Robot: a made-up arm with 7 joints. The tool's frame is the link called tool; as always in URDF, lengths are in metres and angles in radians. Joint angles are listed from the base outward.
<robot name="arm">
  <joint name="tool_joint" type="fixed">
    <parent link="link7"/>
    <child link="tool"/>
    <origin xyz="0 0 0"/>
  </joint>
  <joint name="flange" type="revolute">
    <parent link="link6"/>
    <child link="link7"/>
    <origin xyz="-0.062 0 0" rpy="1.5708 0 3.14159"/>
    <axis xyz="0 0 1"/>
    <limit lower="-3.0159" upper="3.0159"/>
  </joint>
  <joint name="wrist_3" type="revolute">
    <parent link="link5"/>
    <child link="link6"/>
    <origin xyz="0 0 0" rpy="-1.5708 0 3.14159"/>
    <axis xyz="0 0 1"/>
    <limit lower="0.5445" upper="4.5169"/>
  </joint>
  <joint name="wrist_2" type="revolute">
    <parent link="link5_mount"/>
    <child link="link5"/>
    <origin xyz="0.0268 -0.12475 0" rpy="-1.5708 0 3.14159"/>
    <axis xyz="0 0 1"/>
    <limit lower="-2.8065" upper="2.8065"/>
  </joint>
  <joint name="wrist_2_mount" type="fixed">
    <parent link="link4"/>
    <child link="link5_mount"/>
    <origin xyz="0.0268 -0.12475 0"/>
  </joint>
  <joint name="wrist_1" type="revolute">
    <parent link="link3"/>
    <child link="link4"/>
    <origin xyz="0.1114 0 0" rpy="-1.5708 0 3.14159"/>
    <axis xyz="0 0 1"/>
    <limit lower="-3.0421" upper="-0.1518"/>
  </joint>
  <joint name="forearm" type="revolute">
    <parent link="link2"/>
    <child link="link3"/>
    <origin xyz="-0.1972 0 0" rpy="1.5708 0 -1.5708"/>
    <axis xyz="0 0 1"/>
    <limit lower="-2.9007" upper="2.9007"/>
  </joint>
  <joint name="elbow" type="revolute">
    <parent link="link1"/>
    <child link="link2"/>
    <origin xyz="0 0 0" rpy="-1.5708 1.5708 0"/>
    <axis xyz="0 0 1"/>
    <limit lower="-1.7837" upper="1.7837"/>
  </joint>
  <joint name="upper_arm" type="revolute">
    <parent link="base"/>
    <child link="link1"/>
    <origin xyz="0 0 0.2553"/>
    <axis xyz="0 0 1"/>
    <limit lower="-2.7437" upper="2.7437"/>
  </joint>
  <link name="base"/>
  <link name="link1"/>
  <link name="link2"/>
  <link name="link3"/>
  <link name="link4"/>
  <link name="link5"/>
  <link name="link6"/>
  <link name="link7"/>
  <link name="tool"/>
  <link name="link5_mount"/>
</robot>
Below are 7 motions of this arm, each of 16 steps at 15 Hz.
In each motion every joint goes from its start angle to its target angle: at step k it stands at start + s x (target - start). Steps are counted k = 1, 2, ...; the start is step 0. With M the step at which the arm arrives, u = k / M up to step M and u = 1 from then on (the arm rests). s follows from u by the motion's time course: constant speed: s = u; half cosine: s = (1 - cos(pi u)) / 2; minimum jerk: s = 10 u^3 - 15 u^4 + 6 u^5.
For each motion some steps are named. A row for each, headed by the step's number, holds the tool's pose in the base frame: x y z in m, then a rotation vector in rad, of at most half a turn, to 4 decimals.
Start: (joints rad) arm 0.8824 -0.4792 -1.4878 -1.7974 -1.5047 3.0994 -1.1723
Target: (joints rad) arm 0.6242 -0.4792 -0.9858 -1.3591 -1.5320 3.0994 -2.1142
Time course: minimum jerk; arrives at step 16
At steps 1, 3, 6, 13, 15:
1: 0.2751 -0.2377 0.4729 1.1932 1.2978 0.2869
3: 0.2738 -0.2356 0.4814 1.1424 1.3020 0.2548
6: 0.2647 -0.2232 0.5222 0.9056 1.3020 0.0884
13: 0.2142 -0.1676 0.6310 0.3219 1.1386 -0.4843
15: 0.2096 -0.1629 0.6375 0.2894 1.1201 -0.5266

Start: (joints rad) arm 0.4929 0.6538 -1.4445 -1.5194 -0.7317 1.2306 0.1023
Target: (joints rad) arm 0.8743 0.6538 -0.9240 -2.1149 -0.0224 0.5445 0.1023
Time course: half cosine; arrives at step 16
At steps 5, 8, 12, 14, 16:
5: 0.3819 -0.2387 0.3639 1.6160 -1.0590 -1.1748
8: 0.3921 -0.1705 0.2829 1.6939 -0.9302 -1.5384
12: 0.3670 -0.0694 0.1960 1.5616 -0.7079 -2.0319
14: 0.3509 -0.0385 0.1747 1.4676 -0.6381 -2.1739
16: 0.3444 -0.0280 0.1678 1.4291 -0.6143 -2.2215

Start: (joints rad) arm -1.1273 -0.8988 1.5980 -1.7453 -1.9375 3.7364 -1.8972
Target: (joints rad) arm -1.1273 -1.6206 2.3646 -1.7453 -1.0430 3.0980 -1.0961
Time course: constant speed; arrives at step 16
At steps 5, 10, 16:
5: 0.1779 0.3595 0.2133 -1.7848 1.4198 -0.3624
10: 0.1421 0.3600 0.0839 -1.5269 1.7169 -0.2820
16: 0.1077 0.2963 -0.0607 -1.0663 2.0603 -0.3525

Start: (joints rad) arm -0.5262 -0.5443 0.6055 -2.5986 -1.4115 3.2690 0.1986
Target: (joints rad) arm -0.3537 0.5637 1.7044 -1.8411 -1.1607 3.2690 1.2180
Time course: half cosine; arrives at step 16
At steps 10, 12, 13, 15, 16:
10: 0.1875 0.3143 0.3932 -1.8518 -1.3053 -1.1660
12: 0.1593 0.3299 0.4375 -1.6729 -1.0074 -0.9585
13: 0.1513 0.3299 0.4578 -1.6019 -0.8932 -0.8682
15: 0.1447 0.3255 0.4836 -1.5139 -0.7570 -0.7531
16: 0.1441 0.3245 0.4869 -1.5023 -0.7395 -0.7378

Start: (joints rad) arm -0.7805 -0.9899 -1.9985 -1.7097 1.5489 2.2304 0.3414
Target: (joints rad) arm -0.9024 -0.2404 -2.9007 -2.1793 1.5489 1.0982 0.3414
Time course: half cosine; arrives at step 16
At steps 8, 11, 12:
8: -0.4266 0.0811 0.1753 1.0590 1.1153 -1.8444
11: -0.3813 0.1653 0.1978 1.0220 1.1207 -1.9068
12: -0.3651 0.1862 0.2079 1.0056 1.1171 -1.9372

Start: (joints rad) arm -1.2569 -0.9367 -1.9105 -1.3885 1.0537 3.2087 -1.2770
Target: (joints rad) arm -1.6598 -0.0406 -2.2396 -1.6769 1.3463 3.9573 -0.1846
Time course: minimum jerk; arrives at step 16
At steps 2, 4, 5, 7, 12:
2: -0.3932 0.2497 0.3191 -0.6661 -1.6425 0.3829
4: -0.3771 0.2588 0.3351 -0.7896 -1.6086 0.3173
5: -0.3625 0.2657 0.3490 -0.8960 -1.5635 0.2576
7: -0.3219 0.2782 0.3854 -1.1580 -1.3735 0.0941
12: -0.2217 0.2691 0.4692 -1.5022 -0.5332 -0.2627

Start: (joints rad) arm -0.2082 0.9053 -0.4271 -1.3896 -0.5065 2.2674 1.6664
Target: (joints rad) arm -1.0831 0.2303 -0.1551 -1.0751 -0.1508 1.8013 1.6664
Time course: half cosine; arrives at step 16
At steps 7, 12, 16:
7: 0.3733 -0.3608 0.3377 1.0790 -2.4717 0.5374
12: 0.2128 -0.4146 0.5159 0.5314 -2.8627 0.7104
16: 0.1558 -0.4052 0.5693 0.3649 -2.9384 0.7981

